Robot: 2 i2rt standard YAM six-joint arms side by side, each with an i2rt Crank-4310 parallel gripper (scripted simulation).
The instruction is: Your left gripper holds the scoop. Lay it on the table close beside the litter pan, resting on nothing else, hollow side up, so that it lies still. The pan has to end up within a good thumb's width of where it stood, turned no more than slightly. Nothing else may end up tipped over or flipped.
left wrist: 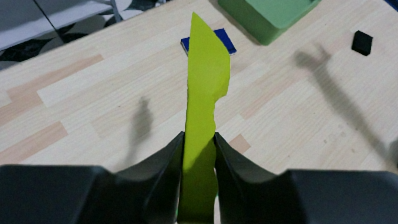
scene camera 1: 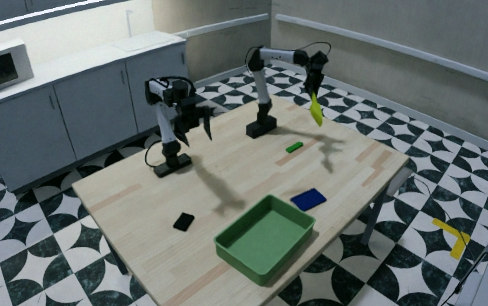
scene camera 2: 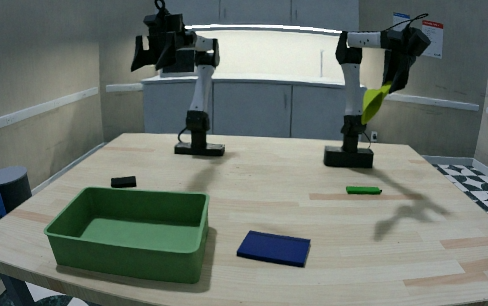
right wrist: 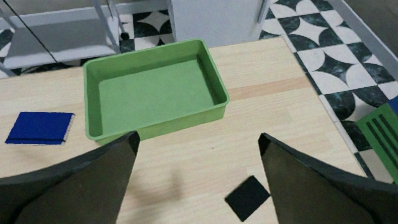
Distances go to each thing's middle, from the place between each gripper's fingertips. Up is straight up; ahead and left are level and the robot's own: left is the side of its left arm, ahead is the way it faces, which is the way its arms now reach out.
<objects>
I see the green litter pan [scene camera 2: 123, 220] 33 cm ahead of my left hand, 57 cm to the right of it and 30 cm below it.
My right hand [scene camera 2: 142, 69] is 340 mm above the green litter pan, 280 mm short of it and 90 mm to the right of it.
</objects>
